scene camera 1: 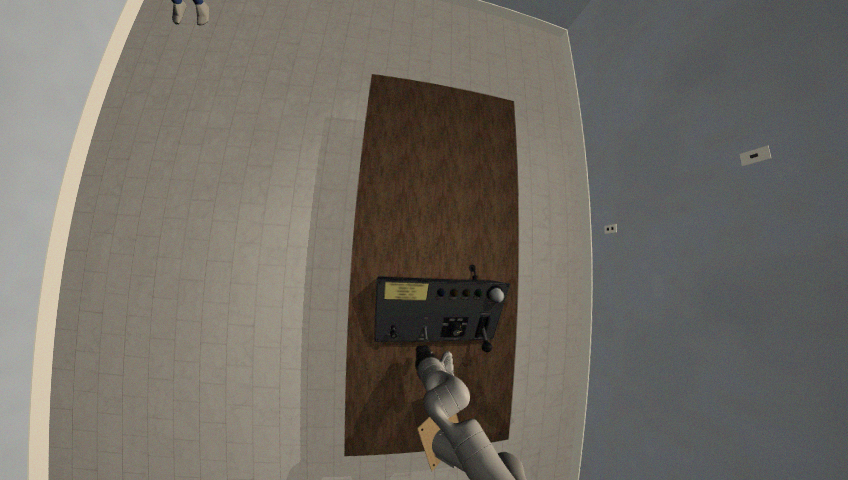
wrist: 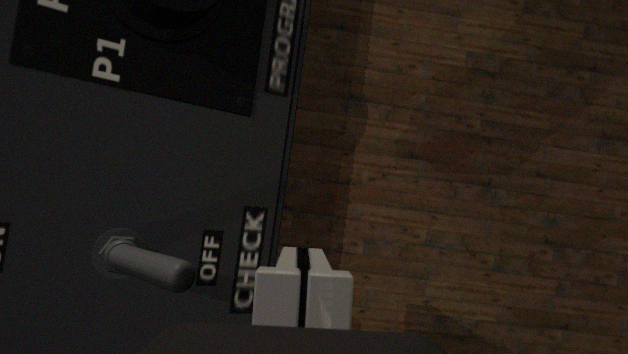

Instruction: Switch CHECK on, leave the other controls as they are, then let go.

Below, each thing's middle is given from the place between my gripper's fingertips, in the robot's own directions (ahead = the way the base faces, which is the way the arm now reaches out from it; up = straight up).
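The check switch (wrist: 174,274) is 6 cm ahead of my gripper. Then I consider the dark control panel (scene camera 1: 409,305), which sits 1 cm below my hand, 15 cm ahead of it and 6 cm to the right of it.
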